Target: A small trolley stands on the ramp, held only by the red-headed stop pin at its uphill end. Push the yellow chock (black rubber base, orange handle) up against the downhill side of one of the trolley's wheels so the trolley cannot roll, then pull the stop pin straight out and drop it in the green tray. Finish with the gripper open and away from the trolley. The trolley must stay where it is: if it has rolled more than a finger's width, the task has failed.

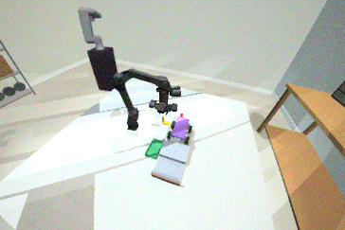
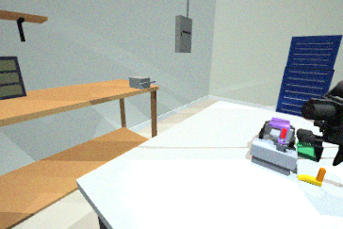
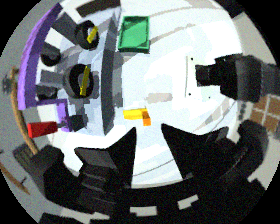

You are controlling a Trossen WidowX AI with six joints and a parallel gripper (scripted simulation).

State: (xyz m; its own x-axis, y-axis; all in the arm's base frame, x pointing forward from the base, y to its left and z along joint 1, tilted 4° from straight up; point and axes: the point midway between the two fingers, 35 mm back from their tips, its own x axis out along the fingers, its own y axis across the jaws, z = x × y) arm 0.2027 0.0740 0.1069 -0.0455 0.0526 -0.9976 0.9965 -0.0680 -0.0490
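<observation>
Now: the chock 2 cm ahead of my gripper tip and 6 cm below it. Round my gripper tip: red-headed stop pin: 12 cm ahead, 4 cm to the right, 4 cm above; then grey ramp: 12 cm ahead, 15 cm to the right, 4 cm below; then purple-topped trolley: 12 cm ahead, 14 cm to the right, 2 cm above.
</observation>
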